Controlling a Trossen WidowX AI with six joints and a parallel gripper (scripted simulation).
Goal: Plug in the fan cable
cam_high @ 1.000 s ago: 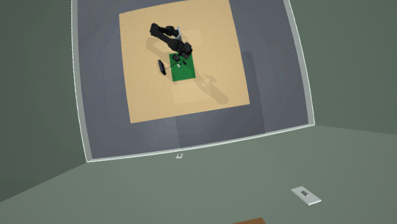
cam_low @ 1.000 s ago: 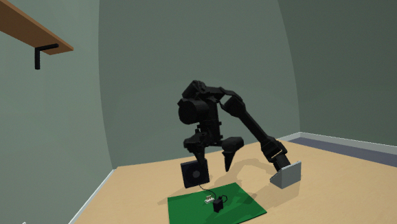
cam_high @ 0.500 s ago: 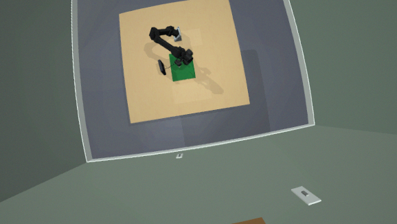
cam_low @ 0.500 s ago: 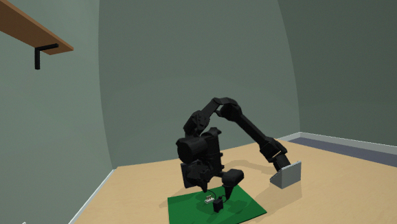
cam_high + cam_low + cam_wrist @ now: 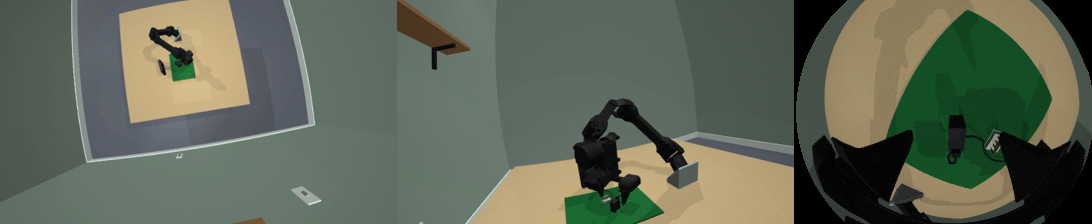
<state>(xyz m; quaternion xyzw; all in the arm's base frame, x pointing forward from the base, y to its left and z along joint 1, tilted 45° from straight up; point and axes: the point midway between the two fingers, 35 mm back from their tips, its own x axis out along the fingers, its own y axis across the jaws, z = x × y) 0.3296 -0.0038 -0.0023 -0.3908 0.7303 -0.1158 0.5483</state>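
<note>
Now: gripper tip 1 cm past the dark fan plug and 3 cm above it. From my gripper tip the other things lie so: pale four-pin header (1 cm behind, 7 cm to the right, 5 cm below); green board (4 cm to the right, 7 cm below); black fan (1 cm behind, 23 cm to the right, 1 cm above).
</note>
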